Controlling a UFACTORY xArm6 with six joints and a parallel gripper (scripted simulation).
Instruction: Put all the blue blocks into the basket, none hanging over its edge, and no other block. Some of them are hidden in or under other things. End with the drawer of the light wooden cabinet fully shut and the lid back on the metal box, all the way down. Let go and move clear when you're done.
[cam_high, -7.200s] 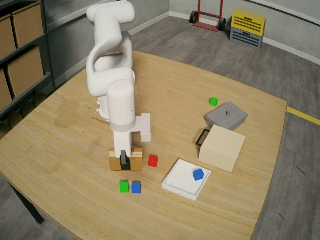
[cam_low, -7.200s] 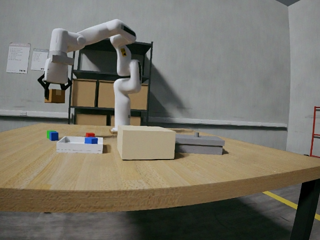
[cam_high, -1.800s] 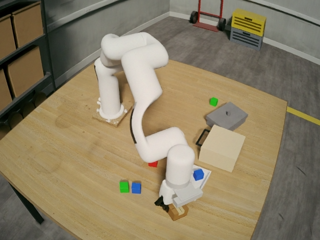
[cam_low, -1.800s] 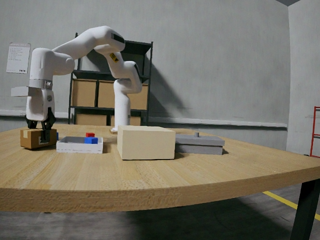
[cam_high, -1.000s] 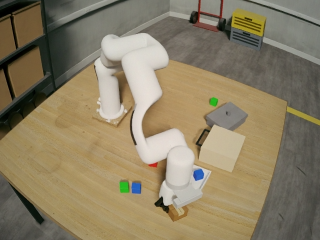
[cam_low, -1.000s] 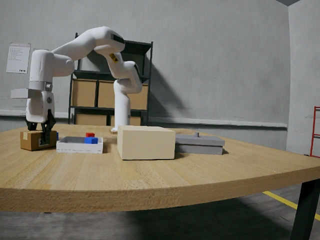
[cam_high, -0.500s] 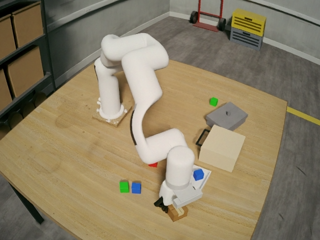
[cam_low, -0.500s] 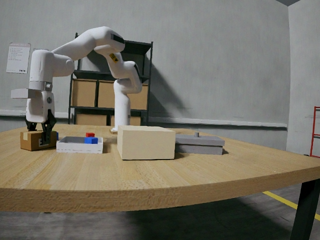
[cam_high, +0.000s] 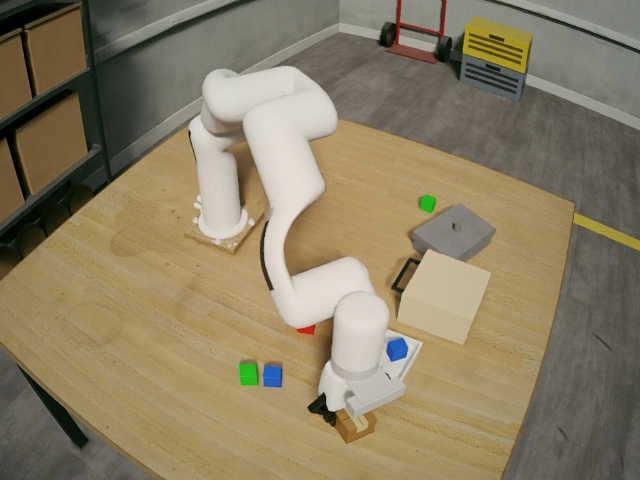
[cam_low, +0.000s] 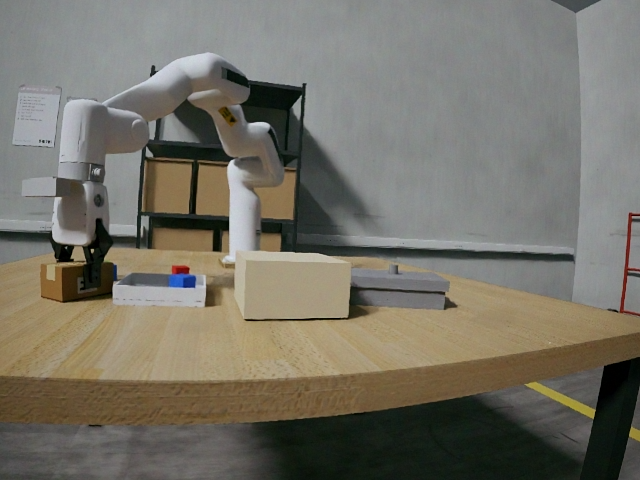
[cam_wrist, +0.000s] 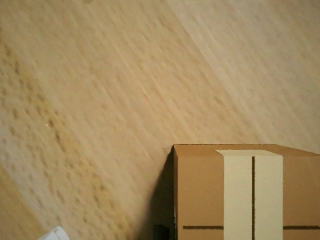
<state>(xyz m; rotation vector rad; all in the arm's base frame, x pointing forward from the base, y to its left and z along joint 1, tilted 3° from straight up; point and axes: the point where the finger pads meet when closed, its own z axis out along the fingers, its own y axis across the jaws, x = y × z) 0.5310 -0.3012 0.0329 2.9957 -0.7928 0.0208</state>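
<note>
Right now my hand is right at the cardboard box. The rest, counted from my hand: red block: 19 cm behind, 15 cm to the left, 2 cm below; then light wooden cabinet: 35 cm to the left, 3 cm ahead, 1 cm above; then white basket: 14 cm to the left, 2 cm below, 2 cm behind.
</note>
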